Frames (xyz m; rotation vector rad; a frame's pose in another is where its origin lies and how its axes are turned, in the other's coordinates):
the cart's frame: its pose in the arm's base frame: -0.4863 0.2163 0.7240 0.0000 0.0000 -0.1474
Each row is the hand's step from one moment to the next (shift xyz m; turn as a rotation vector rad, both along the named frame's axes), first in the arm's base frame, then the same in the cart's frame.
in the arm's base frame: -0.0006 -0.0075 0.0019 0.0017 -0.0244 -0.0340
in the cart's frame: 0.0005 -0.0075 0.0019 0.0053 -0.0239 -0.0340
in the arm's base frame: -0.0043 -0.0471 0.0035 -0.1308 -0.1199 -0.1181
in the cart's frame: 0.0027 -0.0472 0.0035 -0.1118 -0.1378 -0.1181
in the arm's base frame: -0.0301 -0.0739 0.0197 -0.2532 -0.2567 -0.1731
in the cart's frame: -0.0189 -0.0775 0.0197 -0.2128 -0.2911 -0.1731
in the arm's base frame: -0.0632 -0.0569 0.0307 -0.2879 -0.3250 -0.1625
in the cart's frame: -0.0542 -0.0656 0.0307 -0.2370 -0.3638 -0.1625
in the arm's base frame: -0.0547 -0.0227 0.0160 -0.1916 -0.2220 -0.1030
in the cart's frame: -0.0508 -0.0305 0.0160 -0.1569 -0.2477 -0.1030
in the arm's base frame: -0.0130 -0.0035 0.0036 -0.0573 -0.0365 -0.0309
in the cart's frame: -0.0123 -0.0054 0.0036 -0.0513 -0.0445 -0.0309
